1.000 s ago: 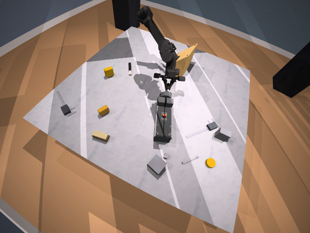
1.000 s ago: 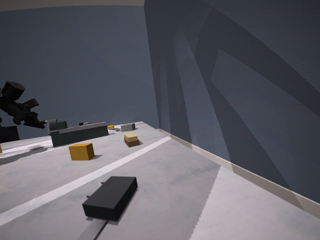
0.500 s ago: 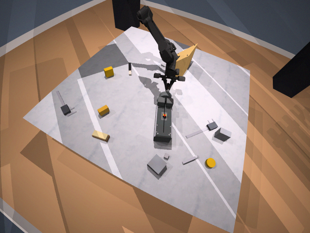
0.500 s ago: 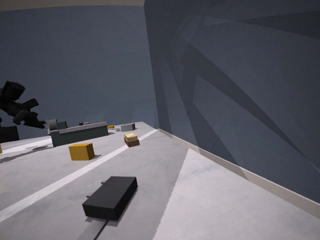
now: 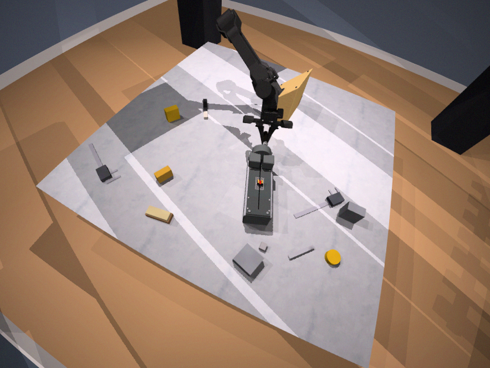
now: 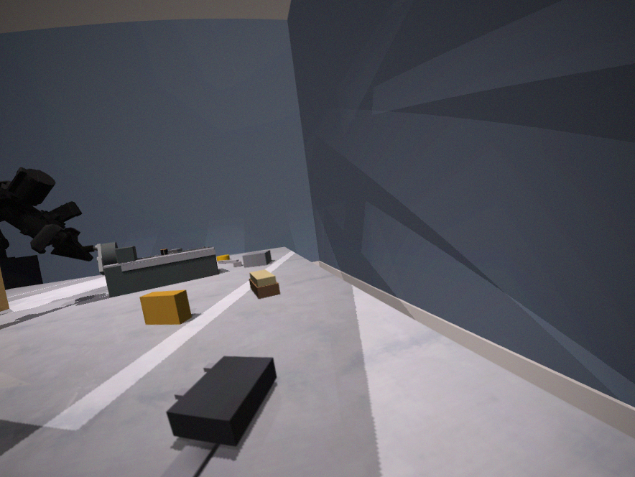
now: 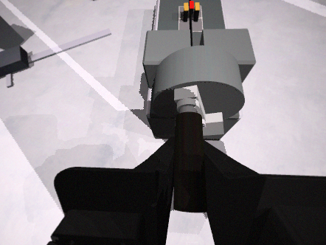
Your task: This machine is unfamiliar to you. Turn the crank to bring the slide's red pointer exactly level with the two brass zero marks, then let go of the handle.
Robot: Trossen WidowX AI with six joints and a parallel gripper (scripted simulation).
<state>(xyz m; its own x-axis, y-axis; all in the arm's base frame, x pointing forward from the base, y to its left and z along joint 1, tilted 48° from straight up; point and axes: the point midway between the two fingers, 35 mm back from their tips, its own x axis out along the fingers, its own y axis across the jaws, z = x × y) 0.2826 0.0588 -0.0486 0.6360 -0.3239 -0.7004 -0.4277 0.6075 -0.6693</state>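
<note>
The dark brown crank handle is 1 cm behind my gripper tip, 1 cm to the right of it and 3 cm above it. Also, from my gripper tip: tan block 42 cm ahead, 19 cm to the right, 8 cm below; then yellow cube 2 cm ahead, 45 cm to the right, 6 cm below; then red pointer 16 cm ahead, 6 cm to the left, 1 cm below.
</note>
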